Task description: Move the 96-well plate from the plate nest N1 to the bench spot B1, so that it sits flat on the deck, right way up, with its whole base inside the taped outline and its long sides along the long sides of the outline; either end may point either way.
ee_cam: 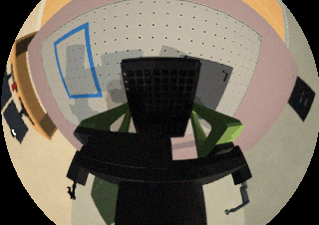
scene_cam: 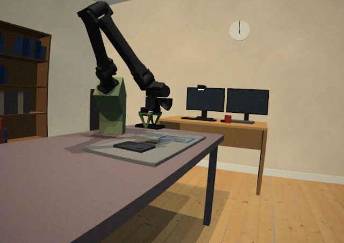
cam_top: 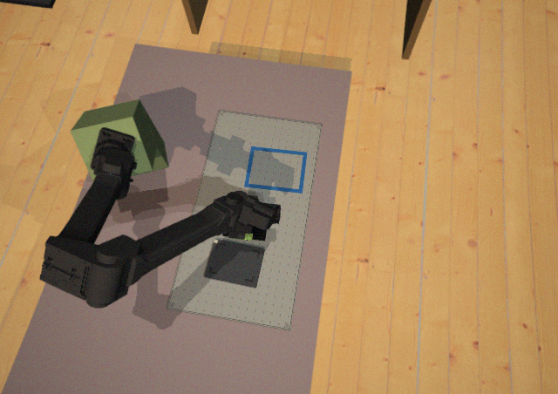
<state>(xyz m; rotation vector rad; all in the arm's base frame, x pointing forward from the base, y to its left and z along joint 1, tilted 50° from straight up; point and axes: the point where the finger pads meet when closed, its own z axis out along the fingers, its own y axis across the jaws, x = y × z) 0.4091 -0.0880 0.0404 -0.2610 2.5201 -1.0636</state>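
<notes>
Right now my hand is 2 cm past the dark plate nest N1, 10 cm to the left of it and 9 cm above it. The rest, counted from my hand: black 96-well plate (right at my hand).
</notes>
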